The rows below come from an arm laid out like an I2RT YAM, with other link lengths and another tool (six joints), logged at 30 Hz.
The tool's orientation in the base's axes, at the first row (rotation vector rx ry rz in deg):
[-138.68 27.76 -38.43]
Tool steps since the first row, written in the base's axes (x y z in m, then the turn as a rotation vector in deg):
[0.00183 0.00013 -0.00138 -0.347 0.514 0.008]
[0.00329 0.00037 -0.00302 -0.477 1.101 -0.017]
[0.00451 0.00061 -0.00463 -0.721 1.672 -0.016]
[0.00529 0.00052 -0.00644 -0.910 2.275 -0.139]
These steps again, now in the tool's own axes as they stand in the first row. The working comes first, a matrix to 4 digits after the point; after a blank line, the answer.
The tool's axes in the first row as the columns of a matrix, in the base's axes (used below as rounded here):
[0.8081 -0.1843 0.5595]
[-0.4733 -0.7686 0.4303]
[0.3508 -0.6126 -0.7083]

[0.00093 0.00041 0.00206 -0.521 -0.336 0.021]
[0.00142 0.00096 0.00414 -0.913 -0.748 0.219]
[0.00173 0.00154 0.00607 -1.380 -1.142 0.327]
[0.00177 0.00257 0.00774 -1.861 -1.496 0.568]

